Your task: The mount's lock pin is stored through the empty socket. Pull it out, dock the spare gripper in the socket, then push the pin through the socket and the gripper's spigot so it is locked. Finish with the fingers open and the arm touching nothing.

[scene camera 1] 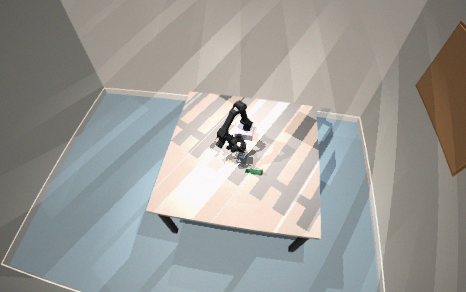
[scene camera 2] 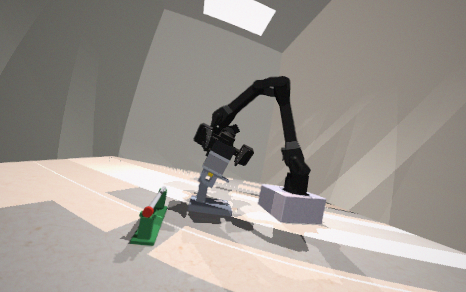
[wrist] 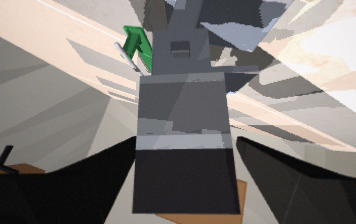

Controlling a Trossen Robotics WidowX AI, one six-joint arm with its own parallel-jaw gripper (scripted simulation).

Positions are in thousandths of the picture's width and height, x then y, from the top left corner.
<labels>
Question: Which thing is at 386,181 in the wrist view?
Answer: A green holder.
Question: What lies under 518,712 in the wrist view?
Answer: A spare gripper.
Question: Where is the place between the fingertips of my gripper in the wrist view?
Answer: At 524,627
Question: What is my gripper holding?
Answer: Nothing.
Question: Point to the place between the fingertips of my gripper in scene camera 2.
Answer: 473,539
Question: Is my gripper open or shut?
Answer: Open.
</labels>
